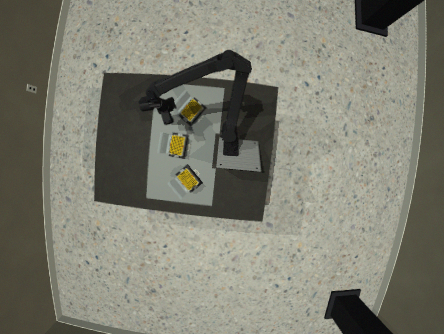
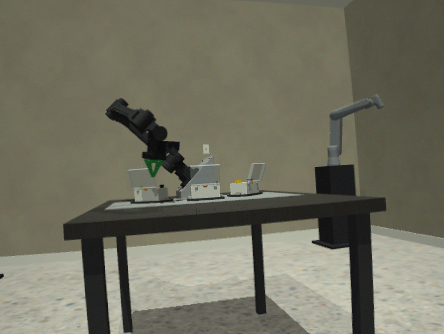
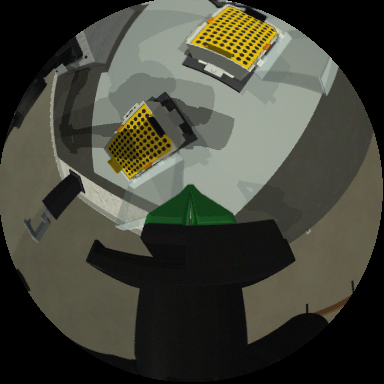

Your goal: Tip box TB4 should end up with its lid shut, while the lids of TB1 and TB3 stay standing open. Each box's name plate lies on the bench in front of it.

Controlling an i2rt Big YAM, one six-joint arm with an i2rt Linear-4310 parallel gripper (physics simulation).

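Where they show: gripper, fingertip midpoint: (image 2: 153,177) (image 3: 189,188); arm's base, origin of the base link: (image 1: 230,148) (image 2: 190,178).
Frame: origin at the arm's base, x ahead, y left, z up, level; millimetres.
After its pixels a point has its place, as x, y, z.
Three white boxes with perforated yellow tops have see-through lids standing open. One box (image 1: 192,111) {247, -212, -38} (image 2: 151,194) (image 3: 142,142) {269, -210, -38} is nearest the gripper; its lid (image 2: 142,178) {318, -259, 11} (image 3: 159,181) {318, -245, -10} stands on the side away from the arm's base. The middle box (image 1: 177,145) {326, 2, -38} (image 2: 205,192) (image 3: 234,37) {330, -15, -38} and its lid (image 1: 163,143) {402, -4, 7} (image 3: 300,65) are beside it. The third box (image 1: 188,179) (image 2: 244,188) {314, 188, -61} has its lid (image 1: 177,189) {302, 266, 14} (image 2: 257,172) {311, 256, 8} open. No name is readable, so I cannot tell which is TB4. My gripper (image 2: 153,174) {359, -217, 14} (image 3: 189,188) {359, -217, 14} is shut and empty, above the bench near the nearest box's lid.
The boxes stand on a light grey mat (image 1: 157,187) {461, 287, -95} on the dark table (image 1: 120,165) {734, 158, -97} (image 2: 225,218) {927, -70, -115}. The arm's base plate (image 1: 245,161) {-85, 68, 65} is beside the mat, on the side opposite the lids. Another robot arm (image 2: 336,132) stands on a black pedestal (image 2: 335,182) away from the table.
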